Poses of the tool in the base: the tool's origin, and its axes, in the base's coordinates. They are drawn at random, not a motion.
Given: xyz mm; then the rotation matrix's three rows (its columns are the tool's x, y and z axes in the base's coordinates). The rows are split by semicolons.
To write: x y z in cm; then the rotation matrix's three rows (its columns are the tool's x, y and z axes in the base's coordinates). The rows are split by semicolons. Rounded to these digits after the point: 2 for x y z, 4 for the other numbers.
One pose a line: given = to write
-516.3 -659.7 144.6; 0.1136 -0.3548 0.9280; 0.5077 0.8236 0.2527; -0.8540 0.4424 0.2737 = -51.63 -65.97 14.46; 0.1136 -0.3548 0.9280; 0.5077 0.8236 0.2527; -0.8540 0.4424 0.2737
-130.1 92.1 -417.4; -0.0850 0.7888 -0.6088; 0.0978 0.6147 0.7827; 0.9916 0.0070 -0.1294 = -13.01 9.21 -41.74; -0.0850 0.7888 -0.6088; 0.0978 0.6147 0.7827; 0.9916 0.0070 -0.1294
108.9 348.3 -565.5; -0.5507 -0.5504 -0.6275; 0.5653 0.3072 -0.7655; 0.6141 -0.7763 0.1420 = 10.89 34.83 -56.55; -0.5507 -0.5504 -0.6275; 0.5653 0.3072 -0.7655; 0.6141 -0.7763 0.1420
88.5 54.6 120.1; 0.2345 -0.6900 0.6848; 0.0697 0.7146 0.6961; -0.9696 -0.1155 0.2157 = 8.85 5.46 12.01; 0.2345 -0.6900 0.6848; 0.0697 0.7146 0.6961; -0.9696 -0.1155 0.2157
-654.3 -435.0 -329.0; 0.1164 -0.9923 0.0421; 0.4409 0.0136 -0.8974; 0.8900 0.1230 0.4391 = -65.43 -43.50 -32.90; 0.1164 -0.9923 0.0421; 0.4409 0.0136 -0.8974; 0.8900 0.1230 0.4391
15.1 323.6 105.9; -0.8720 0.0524 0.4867; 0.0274 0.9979 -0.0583; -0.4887 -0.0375 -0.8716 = 1.51 32.36 10.59; -0.8720 0.0524 0.4867; 0.0274 0.9979 -0.0583; -0.4887 -0.0375 -0.8716
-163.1 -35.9 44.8; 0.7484 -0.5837 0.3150; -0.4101 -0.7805 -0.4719; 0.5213 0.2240 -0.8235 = -16.31 -3.59 4.48; 0.7484 -0.5837 0.3150; -0.4101 -0.7805 -0.4719; 0.5213 0.2240 -0.8235
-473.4 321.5 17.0; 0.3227 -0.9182 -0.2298; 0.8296 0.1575 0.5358; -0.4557 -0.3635 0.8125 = -47.34 32.15 1.70; 0.3227 -0.9182 -0.2298; 0.8296 0.1575 0.5358; -0.4557 -0.3635 0.8125
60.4 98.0 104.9; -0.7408 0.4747 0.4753; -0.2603 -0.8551 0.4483; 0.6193 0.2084 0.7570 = 6.04 9.80 10.49; -0.7408 0.4747 0.4753; -0.2603 -0.8551 0.4483; 0.6193 0.2084 0.7570
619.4 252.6 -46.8; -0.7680 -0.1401 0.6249; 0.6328 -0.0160 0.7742; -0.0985 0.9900 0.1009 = 61.94 25.26 -4.68; -0.7680 -0.1401 0.6249; 0.6328 -0.0160 0.7742; -0.0985 0.9900 0.1009
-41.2 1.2 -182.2; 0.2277 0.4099 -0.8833; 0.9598 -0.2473 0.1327; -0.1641 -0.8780 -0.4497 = -4.12 0.12 -18.22; 0.2277 0.4099 -0.8833; 0.9598 -0.2473 0.1327; -0.1641 -0.8780 -0.4497
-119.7 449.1 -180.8; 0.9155 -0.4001 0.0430; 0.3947 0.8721 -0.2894; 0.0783 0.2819 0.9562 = -11.97 44.91 -18.08; 0.9155 -0.4001 0.0430; 0.3947 0.8721 -0.2894; 0.0783 0.2819 0.9562
